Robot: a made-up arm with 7 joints. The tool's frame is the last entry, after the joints. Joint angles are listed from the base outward.
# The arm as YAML. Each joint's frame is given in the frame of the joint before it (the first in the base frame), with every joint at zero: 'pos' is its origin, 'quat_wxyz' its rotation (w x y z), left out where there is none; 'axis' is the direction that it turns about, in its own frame. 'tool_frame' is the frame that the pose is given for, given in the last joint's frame.
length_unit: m
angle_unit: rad
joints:
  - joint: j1
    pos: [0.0, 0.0, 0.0]
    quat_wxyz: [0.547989, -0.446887, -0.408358, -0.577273]
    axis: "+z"
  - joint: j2
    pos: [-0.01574, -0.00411, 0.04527]
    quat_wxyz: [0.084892, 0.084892, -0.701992, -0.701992]
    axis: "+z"
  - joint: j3
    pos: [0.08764, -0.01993, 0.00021]
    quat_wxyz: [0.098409, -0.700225, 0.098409, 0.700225]
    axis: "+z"
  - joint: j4
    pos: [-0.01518, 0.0, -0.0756]
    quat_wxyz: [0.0, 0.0, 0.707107, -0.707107]
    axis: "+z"
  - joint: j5
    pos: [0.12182, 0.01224, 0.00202]
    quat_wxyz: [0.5, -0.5, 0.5, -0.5]
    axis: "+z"
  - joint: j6
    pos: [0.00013, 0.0, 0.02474]
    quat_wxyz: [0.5, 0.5, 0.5, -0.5]
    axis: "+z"
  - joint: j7
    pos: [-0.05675, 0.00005, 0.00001]
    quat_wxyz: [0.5, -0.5, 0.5, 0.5]
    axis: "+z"
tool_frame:
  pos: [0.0, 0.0, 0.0]
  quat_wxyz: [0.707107, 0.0, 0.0, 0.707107]
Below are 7 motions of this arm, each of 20 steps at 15 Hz.
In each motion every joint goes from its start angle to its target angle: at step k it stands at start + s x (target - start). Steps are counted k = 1, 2, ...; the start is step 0. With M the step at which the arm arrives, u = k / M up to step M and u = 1 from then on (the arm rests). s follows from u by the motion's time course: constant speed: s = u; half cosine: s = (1 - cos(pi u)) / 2; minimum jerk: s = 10 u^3 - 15 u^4 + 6 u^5.
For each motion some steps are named. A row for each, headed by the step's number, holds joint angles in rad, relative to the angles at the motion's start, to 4 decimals.
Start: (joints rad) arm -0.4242 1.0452 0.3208 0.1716 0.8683 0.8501 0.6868
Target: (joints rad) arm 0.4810 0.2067 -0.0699 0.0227 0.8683 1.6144 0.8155
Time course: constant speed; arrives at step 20
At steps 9, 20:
9: 0.4073 -0.3773 -0.1758 -0.0670 0.0000 0.3439 0.0579
20: 0.9052 -0.8385 -0.3907 -0.1489 0.0000 0.7643 0.1287

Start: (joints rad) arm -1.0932 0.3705 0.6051 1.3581 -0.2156 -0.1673 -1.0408
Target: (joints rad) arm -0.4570 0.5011 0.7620 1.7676 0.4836 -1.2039 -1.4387
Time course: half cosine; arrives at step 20
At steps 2, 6, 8, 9, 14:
2: 0.0156 0.0032 0.0038 0.0100 0.0171 -0.0254 -0.0097
6: 0.1311 0.0269 0.0323 0.0844 0.1441 -0.2137 -0.0820
8: 0.2198 0.0451 0.0542 0.1415 0.2416 -0.3581 -0.1375
9: 0.2683 0.0551 0.0662 0.1727 0.2949 -0.4372 -0.1678
14: 0.5051 0.1037 0.1246 0.3251 0.5551 -0.8229 -0.3159

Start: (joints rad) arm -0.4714 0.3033 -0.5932 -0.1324 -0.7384 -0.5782 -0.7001
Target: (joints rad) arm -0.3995 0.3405 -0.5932 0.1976 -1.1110 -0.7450 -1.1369
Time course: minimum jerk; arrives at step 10
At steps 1, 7, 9, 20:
1: 0.0006 0.0003 0.0000 0.0028 -0.0032 -0.0014 -0.0037
7: 0.0602 0.0311 0.0000 0.2762 -0.3118 -0.1396 -0.3656
9: 0.0713 0.0369 0.0000 0.3272 -0.3694 -0.1654 -0.4331
20: 0.0719 0.0372 0.0000 0.3300 -0.3726 -0.1668 -0.4368

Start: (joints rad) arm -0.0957 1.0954 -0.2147 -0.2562 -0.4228 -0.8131 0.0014
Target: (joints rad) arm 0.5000 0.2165 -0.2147 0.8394 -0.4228 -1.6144 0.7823
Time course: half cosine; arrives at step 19
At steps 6, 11, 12, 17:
6: 0.1349 -0.1991 0.0000 0.2482 0.0000 -0.1815 0.1769
11: 0.3710 -0.5473 0.0000 0.6823 0.0000 -0.4990 0.4863
12: 0.4175 -0.6160 0.0000 0.7678 0.0000 -0.5616 0.5473
17: 0.5796 -0.8551 0.0000 1.0659 0.0000 -0.7796 0.7597

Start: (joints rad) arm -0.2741 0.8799 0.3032 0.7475 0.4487 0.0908 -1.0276
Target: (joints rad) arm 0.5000 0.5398 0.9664 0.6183 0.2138 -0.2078 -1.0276
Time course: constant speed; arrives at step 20
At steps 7, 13, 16, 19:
7: 0.2709 -0.1190 0.2321 -0.0452 -0.0822 -0.1045 0.0000
13: 0.5032 -0.2211 0.4311 -0.0840 -0.1527 -0.1941 0.0000
16: 0.6193 -0.2721 0.5306 -0.1034 -0.1879 -0.2389 0.0000
19: 0.7354 -0.3231 0.6300 -0.1227 -0.2232 -0.2837 0.0000

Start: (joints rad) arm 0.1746 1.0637 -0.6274 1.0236 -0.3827 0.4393 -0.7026
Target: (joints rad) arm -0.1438 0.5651 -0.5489 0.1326 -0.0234 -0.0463 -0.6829
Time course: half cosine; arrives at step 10
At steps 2, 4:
2: -0.0304 -0.0476 0.0075 -0.0851 0.0343 -0.0464 0.0019
4: -0.1100 -0.1723 0.0271 -0.3078 0.1241 -0.1678 0.0068

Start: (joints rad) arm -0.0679 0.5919 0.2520 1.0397 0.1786 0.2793 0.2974
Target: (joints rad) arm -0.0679 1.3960 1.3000 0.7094 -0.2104 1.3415 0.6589
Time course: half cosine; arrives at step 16
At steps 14, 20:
14: 0.0000 0.7735 1.0081 -0.3177 -0.3742 1.0218 0.3477
20: 0.0000 0.8041 1.0480 -0.3303 -0.3890 1.0622 0.3615

